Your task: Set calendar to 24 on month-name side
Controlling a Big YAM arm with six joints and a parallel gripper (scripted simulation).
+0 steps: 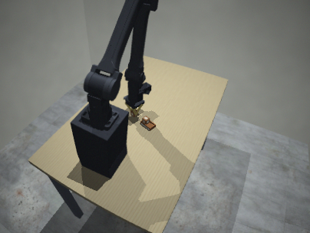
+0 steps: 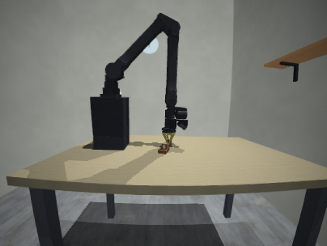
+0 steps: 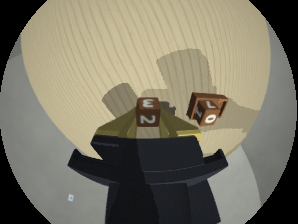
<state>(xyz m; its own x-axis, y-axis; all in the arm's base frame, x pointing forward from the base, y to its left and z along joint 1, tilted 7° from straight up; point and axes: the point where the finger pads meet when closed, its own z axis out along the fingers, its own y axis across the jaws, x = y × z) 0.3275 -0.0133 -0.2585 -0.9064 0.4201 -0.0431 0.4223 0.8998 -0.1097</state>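
The brown digit cube lies right at my hand. Round my hand: brown tray: 10 cm to the right, 4 cm behind, 1 cm below.
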